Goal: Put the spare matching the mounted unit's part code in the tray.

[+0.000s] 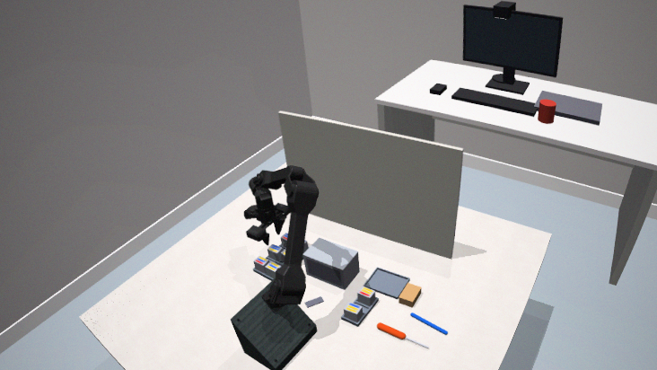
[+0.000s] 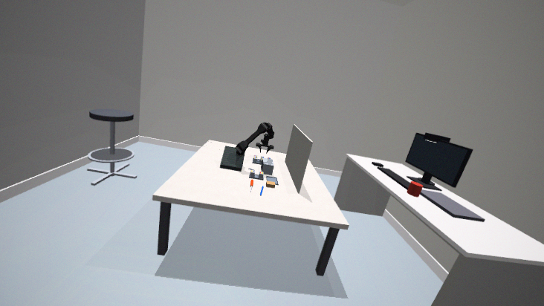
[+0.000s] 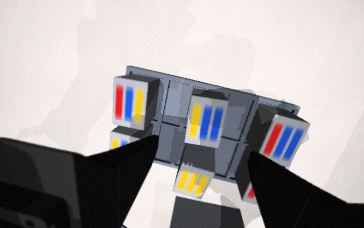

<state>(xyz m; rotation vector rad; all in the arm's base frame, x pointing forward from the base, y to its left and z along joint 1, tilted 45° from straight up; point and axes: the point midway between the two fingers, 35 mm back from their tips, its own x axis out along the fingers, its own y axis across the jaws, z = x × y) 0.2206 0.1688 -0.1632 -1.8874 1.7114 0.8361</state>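
Now: the grey spare block 60 mm below my gripper tip. Also, from my gripper tip: white panel (310 mm ahead, 190 mm to the right, 130 mm above); then grey mounted unit (210 mm to the right, 60 mm ahead, 50 mm below); then tray (400 mm to the right, 120 mm ahead, 90 mm below).
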